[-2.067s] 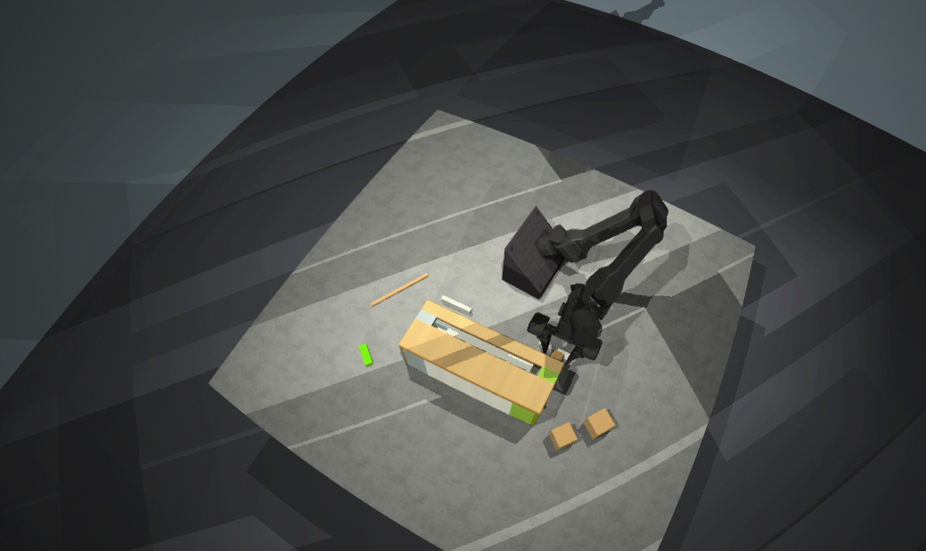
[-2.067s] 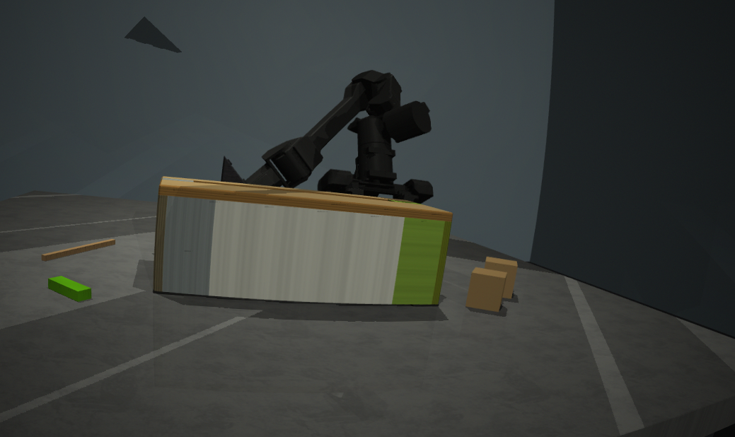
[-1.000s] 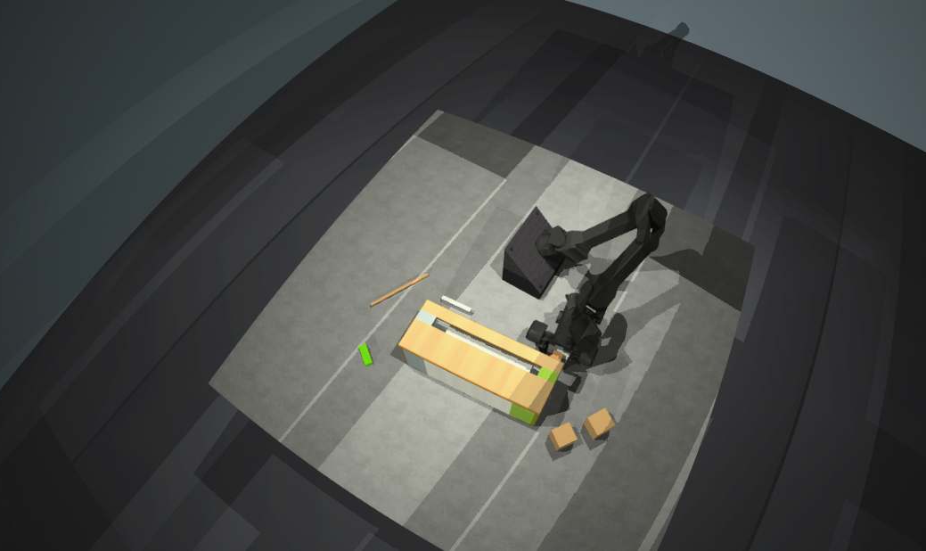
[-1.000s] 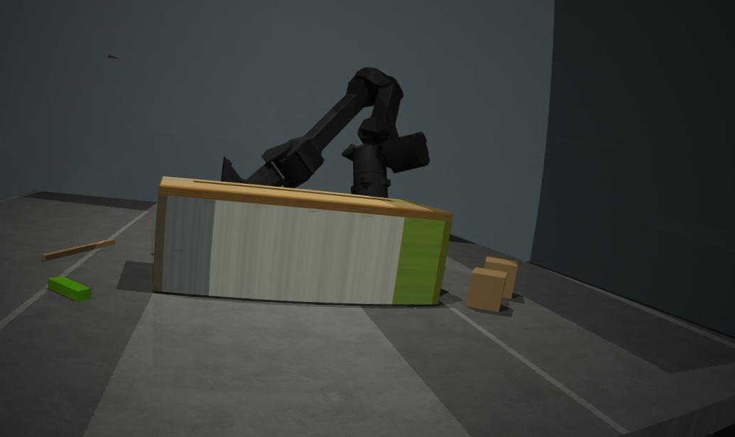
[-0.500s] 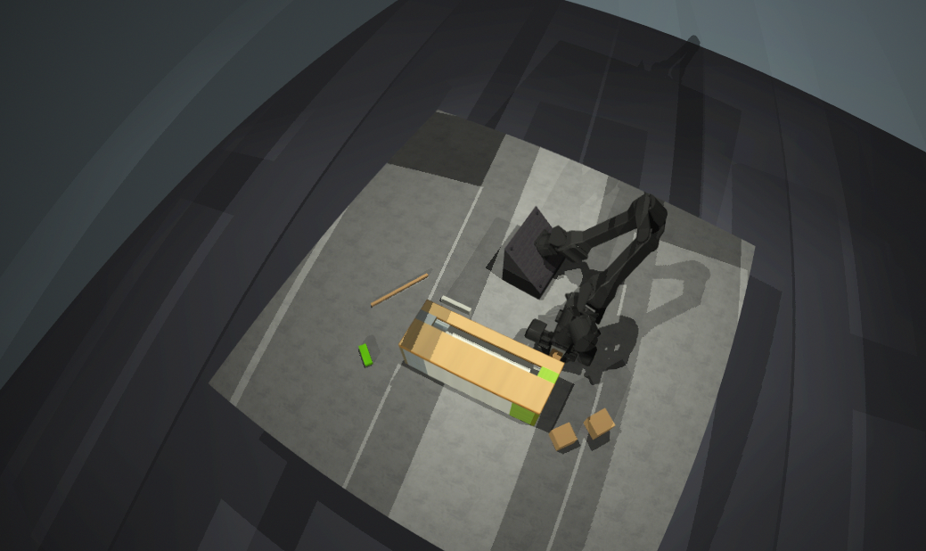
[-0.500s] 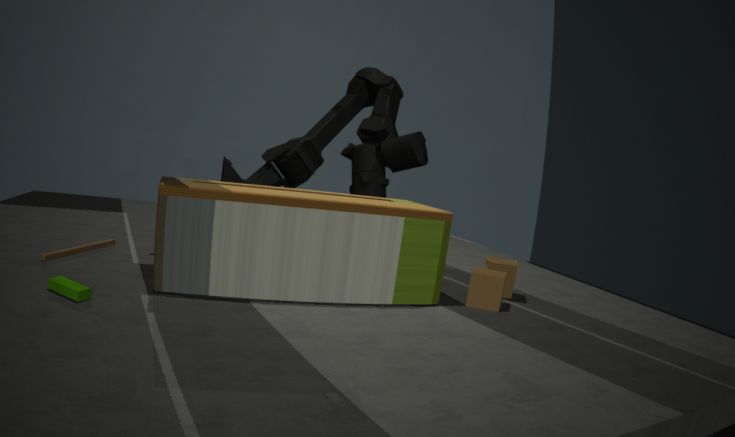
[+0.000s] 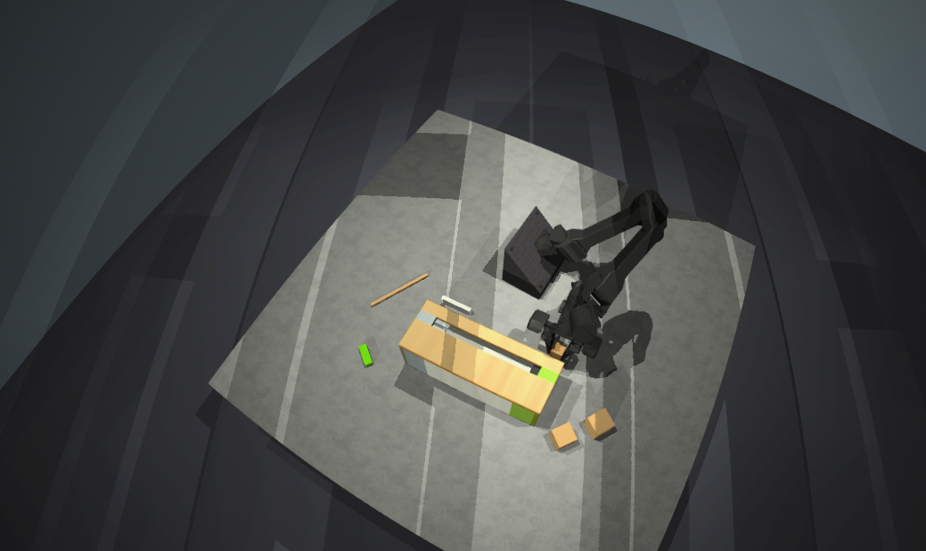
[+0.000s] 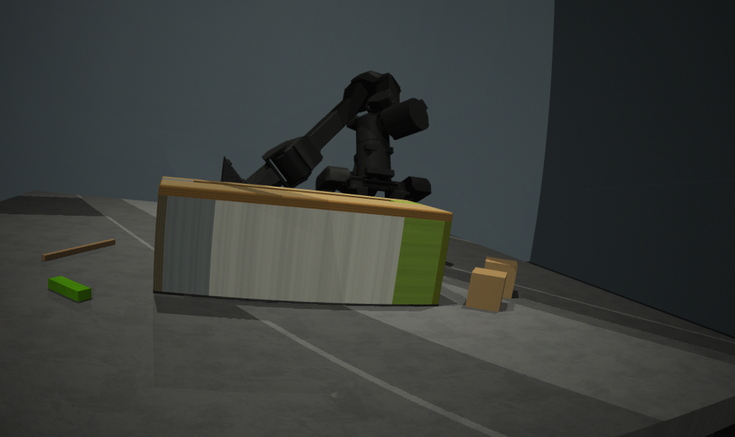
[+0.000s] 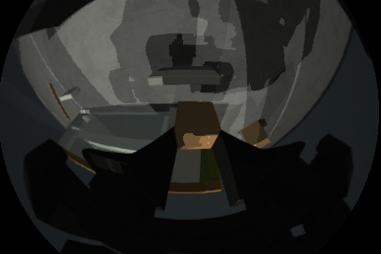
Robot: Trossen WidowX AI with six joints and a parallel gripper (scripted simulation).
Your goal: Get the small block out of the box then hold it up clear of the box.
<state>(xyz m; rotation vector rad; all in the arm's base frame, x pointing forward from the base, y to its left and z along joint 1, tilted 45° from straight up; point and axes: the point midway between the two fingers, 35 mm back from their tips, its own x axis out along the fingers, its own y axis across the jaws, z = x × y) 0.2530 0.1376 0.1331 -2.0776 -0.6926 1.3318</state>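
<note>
Right now the tan block is 20 mm behind my gripper tip and 10 mm above it. Round my gripper tip: thin wooden stick (50 mm ahead, 480 mm to the right, 60 mm below); box (80 mm ahead, 150 mm to the right).
</note>
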